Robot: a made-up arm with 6 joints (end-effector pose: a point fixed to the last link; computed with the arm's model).
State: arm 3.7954 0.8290 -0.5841 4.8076 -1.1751 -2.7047
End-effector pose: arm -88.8 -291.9 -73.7 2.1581 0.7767 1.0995
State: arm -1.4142 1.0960 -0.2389 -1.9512 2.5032 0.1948
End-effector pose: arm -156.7 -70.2 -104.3 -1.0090 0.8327 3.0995
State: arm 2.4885 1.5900 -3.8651 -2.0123 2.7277 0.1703
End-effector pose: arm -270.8 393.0 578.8 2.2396 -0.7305 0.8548
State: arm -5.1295 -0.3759 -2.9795 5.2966 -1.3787 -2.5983
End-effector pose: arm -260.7 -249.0 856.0 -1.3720 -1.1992 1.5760
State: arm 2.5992 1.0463 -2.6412 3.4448 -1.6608 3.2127
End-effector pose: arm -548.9 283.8 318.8 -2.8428 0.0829 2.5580
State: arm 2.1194 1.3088 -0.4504 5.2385 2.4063 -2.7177
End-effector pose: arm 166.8 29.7 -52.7 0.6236 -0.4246 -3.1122
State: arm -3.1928 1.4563 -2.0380 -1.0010 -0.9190 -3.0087
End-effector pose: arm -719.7 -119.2 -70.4 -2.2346 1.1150 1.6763
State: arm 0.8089 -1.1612 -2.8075 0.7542 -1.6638 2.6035
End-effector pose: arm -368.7 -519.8 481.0 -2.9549 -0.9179 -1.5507
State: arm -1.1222 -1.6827 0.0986 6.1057 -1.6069 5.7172
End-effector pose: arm 62.9 -73.2 512.8 0.1243 0.1363 1.4639
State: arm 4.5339 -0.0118 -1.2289 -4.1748 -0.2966 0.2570
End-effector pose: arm -238.1 -585.4 344.5 -2.1488 0.5980 2.3259
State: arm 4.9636 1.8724 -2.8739 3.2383 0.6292 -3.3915
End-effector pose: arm 214.8 -834.6 -163.7 1.2395 -1.3929 0.5207
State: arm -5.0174 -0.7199 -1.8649 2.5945 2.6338 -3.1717
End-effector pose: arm -125.6 -103.2 959.9 2.6945 0.9529 0.4328
